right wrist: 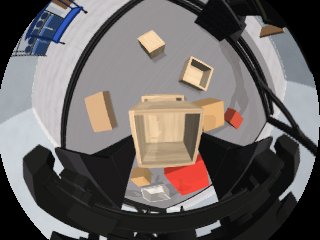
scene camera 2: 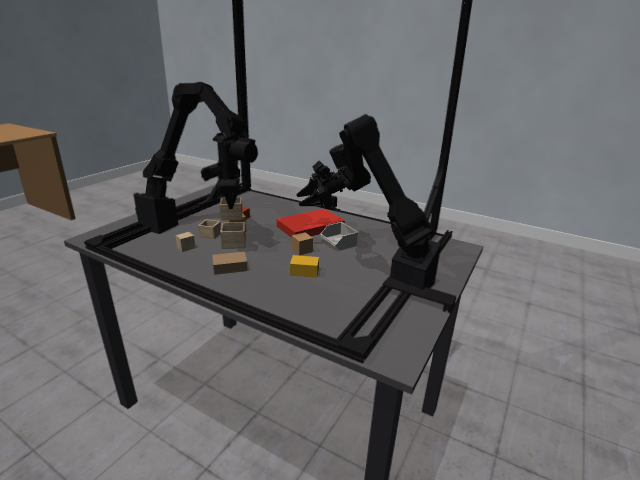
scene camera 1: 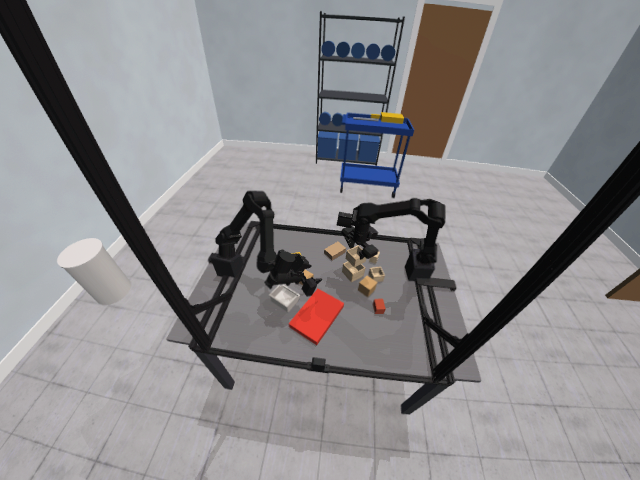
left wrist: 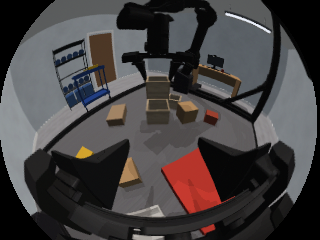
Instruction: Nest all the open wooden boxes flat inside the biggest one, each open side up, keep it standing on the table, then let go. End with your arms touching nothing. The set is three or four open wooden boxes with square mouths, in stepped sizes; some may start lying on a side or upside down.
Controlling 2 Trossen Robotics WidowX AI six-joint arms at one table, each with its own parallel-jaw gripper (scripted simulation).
Observation:
The pictures show: the left gripper, the right gripper and a red slab.
The left gripper also shows in the left wrist view. The right gripper is seen too in the right wrist view and in the left wrist view.

